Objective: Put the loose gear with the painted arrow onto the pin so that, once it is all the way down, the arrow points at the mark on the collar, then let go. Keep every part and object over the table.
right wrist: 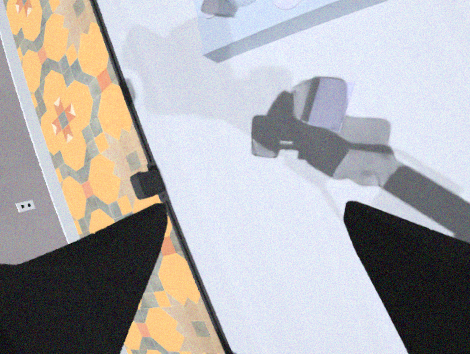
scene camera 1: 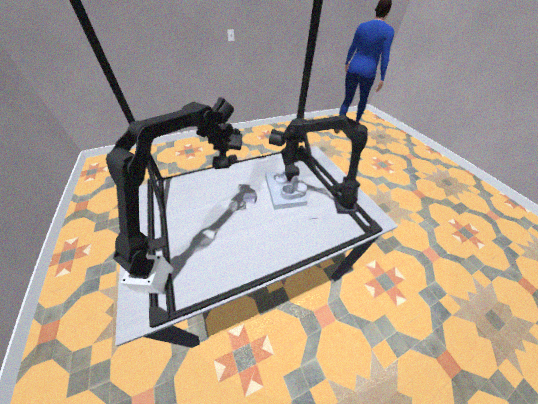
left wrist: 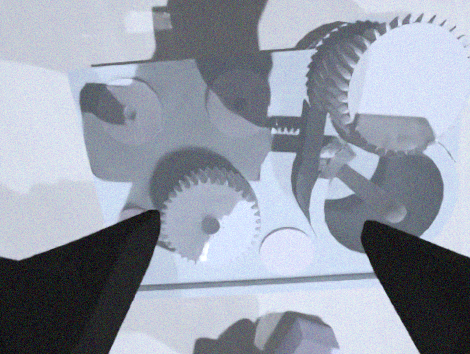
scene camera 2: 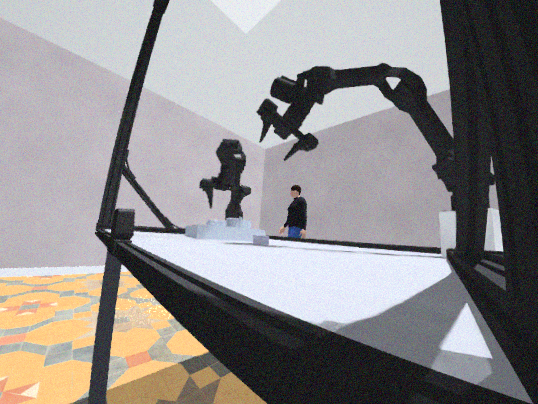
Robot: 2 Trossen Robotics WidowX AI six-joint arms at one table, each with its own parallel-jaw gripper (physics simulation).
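Frame: origin at the left arm's base, x left, y back, z up, level; metres.
Seen in the pictures: left gripper, fingertip midpoint: (left wrist: 261, 225) (scene camera 2: 223, 210); right gripper, fingertip midpoint: (right wrist: 255, 211) (scene camera 1: 230, 157) (scene camera 2: 272, 151); left arm's base, link origin: (scene camera 1: 346, 203); right arm's base, link origin: (scene camera 1: 142, 268).
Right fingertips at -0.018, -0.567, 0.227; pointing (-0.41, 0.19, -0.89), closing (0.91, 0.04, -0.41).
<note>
Pixels of each thing's top centre, then the offset from my right fingertips to it, as dx, dy, dz. "pt": a spot on its surface instead.
- toothed gear, top centre: (left wrist: 210, 226) (scene camera 2: 216, 220) (scene camera 1: 281, 177) -0.103, +0.232, -0.189
- blue-grey board, top centre: (left wrist: 275, 199) (scene camera 2: 225, 218) (scene camera 1: 287, 180) -0.070, +0.261, -0.177
- bright painted mark, surface spot: (left wrist: 204, 251) pt -0.104, +0.213, -0.189
- round pin, surface spot: (left wrist: 395, 213) pt -0.012, +0.269, -0.164
- pale collar, surface spot: (left wrist: 320, 200) pt -0.045, +0.264, -0.179
- tall gear, top centre: (left wrist: 408, 90) (scene camera 1: 300, 186) -0.024, +0.326, -0.169
- small purple block, top centre: (right wrist: 330, 104) (scene camera 2: 261, 235) (scene camera 1: 249, 196) +0.010, +0.073, -0.227
In the left wrist view a toothed gear (left wrist: 190, 215) lies face up over the blue-grey board (left wrist: 282, 202) (scene camera 1: 290, 203) (scene camera 2: 197, 231). A bright painted mark (left wrist: 204, 251) points toward its lower rim. A round pin (left wrist: 395, 213) stands at lower right inside a pale collar (left wrist: 320, 200); the collar's mark does not show. My left gripper (left wrist: 261, 225) (scene camera 1: 291, 177) (scene camera 2: 223, 207) is open and empty above the board; one fingertip overlaps the gear's left rim in view. My right gripper (right wrist: 255, 211) (scene camera 1: 223, 164) (scene camera 2: 273, 150) is open and empty, high above the table.
A tall gear (left wrist: 410, 85) rises at upper right of the left wrist view. Pale discs (left wrist: 286, 250) (left wrist: 142, 112) lie on the board. A small purple block (right wrist: 332, 102) (left wrist: 307, 337) (scene camera 2: 260, 240) lies beside it. A person (scene camera 1: 370, 50) (scene camera 2: 296, 212) stands beyond the table.
</note>
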